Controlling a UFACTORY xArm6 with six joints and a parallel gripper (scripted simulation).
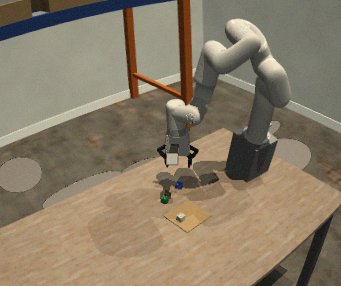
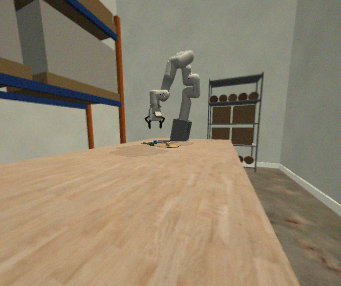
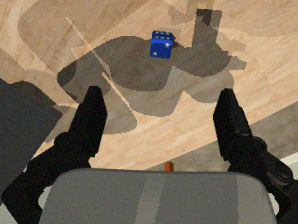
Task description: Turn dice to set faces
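The blue die lies 10 mm behind my hand, 10 mm to the right of it and 120 mm below it. Round my hand: green die 100 mm ahead, 10 mm to the left, 120 mm below; then tan mat 110 mm ahead, 150 mm to the left, 130 mm below; then white die 140 mm ahead, 140 mm to the left, 120 mm below.
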